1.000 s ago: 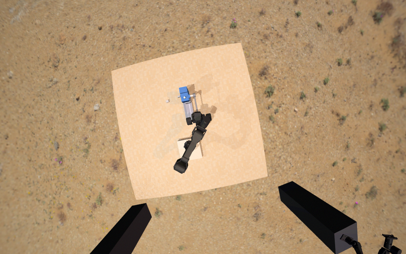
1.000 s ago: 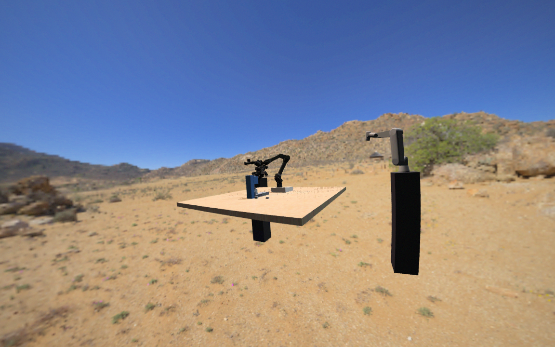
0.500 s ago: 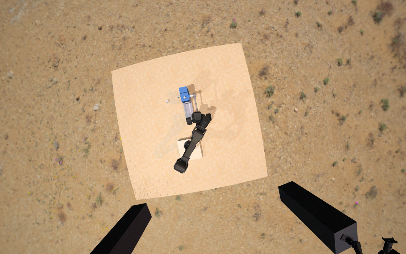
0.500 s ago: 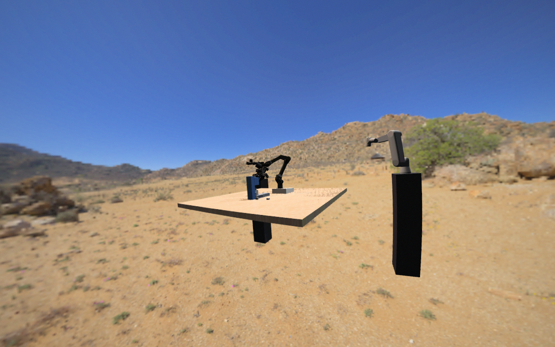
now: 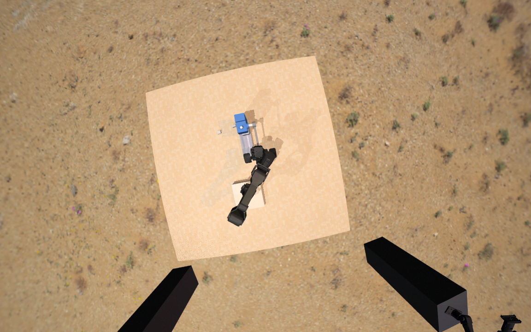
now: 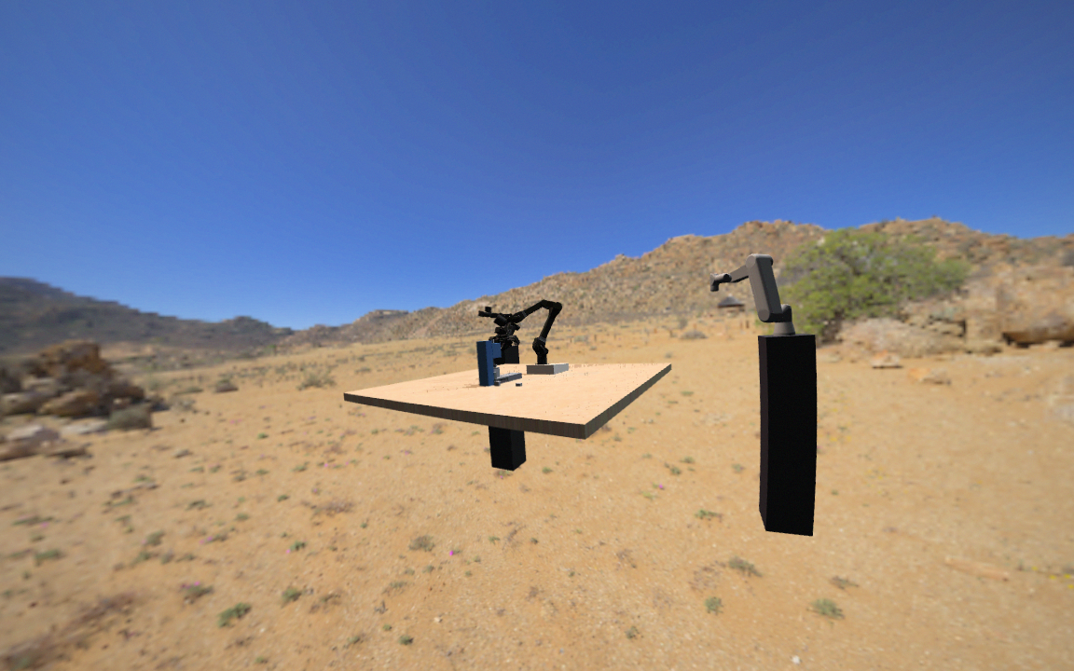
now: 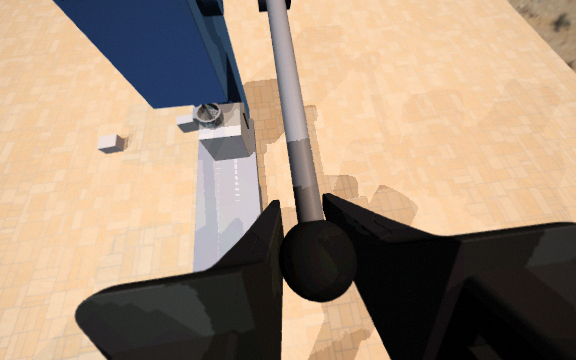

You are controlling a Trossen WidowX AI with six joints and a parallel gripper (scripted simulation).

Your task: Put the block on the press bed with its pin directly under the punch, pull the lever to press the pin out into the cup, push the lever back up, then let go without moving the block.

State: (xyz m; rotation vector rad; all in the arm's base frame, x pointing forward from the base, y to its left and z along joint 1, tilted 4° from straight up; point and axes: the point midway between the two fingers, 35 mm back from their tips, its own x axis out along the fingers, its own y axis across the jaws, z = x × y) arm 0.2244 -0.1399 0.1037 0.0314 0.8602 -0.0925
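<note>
The lever lies 5 cm ahead of my gripper tip, 3 cm above it and 1 cm to the left of it. Also, from my gripper tip: punch ram: 13 cm ahead, 6 cm to the left, 1 cm below.
</note>
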